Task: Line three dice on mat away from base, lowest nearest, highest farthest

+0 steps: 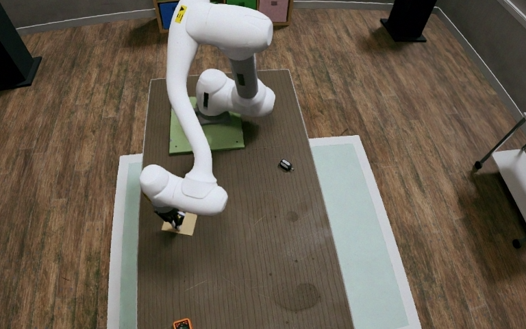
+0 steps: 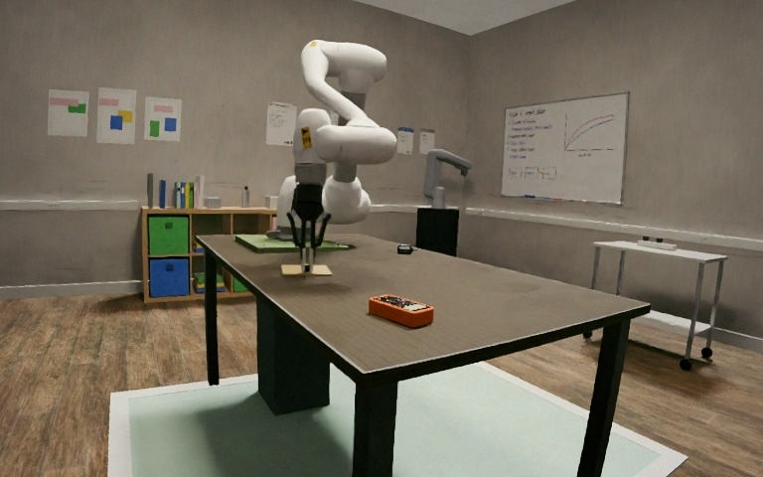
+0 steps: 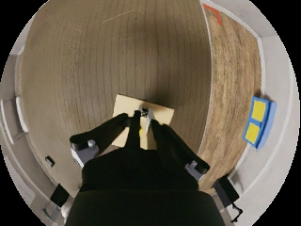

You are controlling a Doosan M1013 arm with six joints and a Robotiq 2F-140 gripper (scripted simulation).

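My gripper is now 30 mm above the small dark die. Round my hand: yellow die: 50 mm behind, 30 mm below, 20 mm to the left; then mat: 40 mm below, 40 mm behind, 20 mm to the left; then green die: 90 mm behind, 30 mm to the left, 30 mm below.
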